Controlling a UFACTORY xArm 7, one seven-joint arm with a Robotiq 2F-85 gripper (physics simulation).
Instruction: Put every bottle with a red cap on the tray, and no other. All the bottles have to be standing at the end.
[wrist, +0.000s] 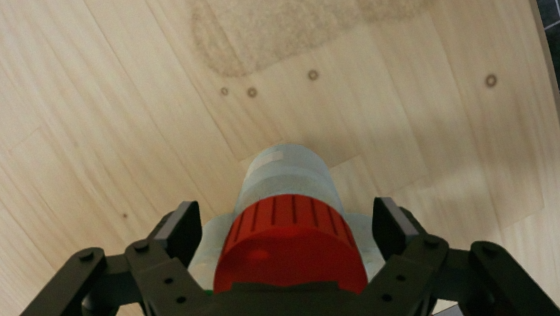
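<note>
A bottle with a red cap (292, 250) stands upright at the lower middle of the wrist view, its pale clear body showing above the cap. My gripper (286, 216) is open and empty, with one finger on each side of this bottle and gaps between. Behind the red cap, part of a second pale bottle (212, 245) shows at the left, with a sliver of green near its lower edge. Part of a third pale bottle (361, 232) shows at the right; its cap is hidden by the red cap and the gripper. A small piece of a grey thing, possibly the tray (451, 311), shows at the bottom right.
The wooden table top (100, 125) has a darker stain (270, 35) at the top and several small ring marks. The table's edge runs down the upper right, with dark floor tiles (551, 15) beyond it. The two neighbouring bottles stand close by the finger tips.
</note>
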